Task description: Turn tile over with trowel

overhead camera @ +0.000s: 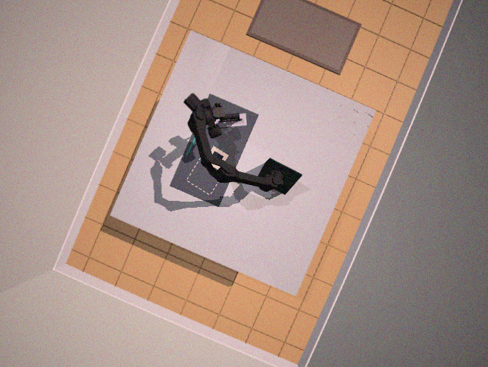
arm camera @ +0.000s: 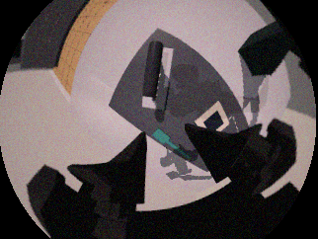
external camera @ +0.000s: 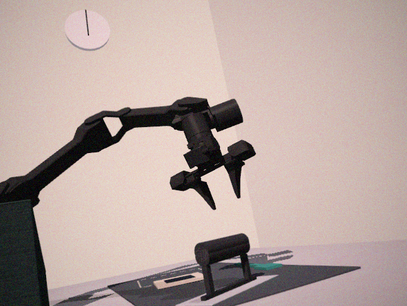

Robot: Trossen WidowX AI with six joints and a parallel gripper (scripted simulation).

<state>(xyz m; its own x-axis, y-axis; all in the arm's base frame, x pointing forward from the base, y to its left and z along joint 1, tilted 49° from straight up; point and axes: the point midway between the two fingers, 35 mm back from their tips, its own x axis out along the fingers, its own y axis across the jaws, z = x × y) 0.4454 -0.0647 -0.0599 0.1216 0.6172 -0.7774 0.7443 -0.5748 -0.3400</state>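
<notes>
My gripper tip is 7 cm past the trowel, 10 cm to the left of it and 11 cm above it. Also, from my gripper tip: teal object 9 cm ahead, 11 cm to the left, 15 cm below; cream tile 9 cm behind, 16 cm to the left, 15 cm below; dark mat 5 cm behind, 12 cm to the left, 17 cm below.
</notes>
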